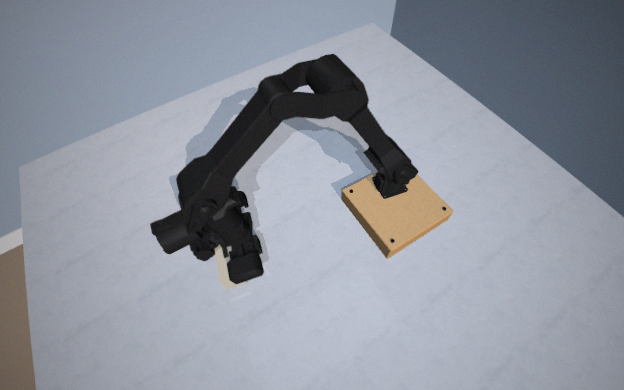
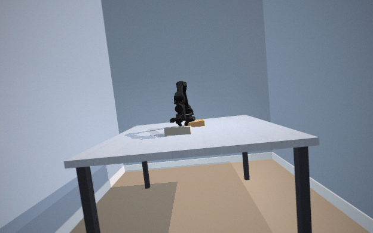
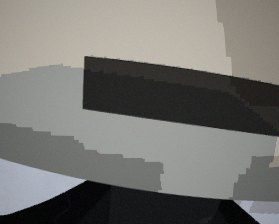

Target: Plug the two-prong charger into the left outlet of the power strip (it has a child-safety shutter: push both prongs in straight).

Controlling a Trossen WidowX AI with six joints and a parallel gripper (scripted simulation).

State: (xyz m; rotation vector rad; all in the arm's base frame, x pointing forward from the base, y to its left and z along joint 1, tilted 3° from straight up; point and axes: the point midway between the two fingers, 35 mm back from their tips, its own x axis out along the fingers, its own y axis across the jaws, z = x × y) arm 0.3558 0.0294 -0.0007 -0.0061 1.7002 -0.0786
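Now: the charger 2 cm ahead of my gripper tip and 1 cm above it.
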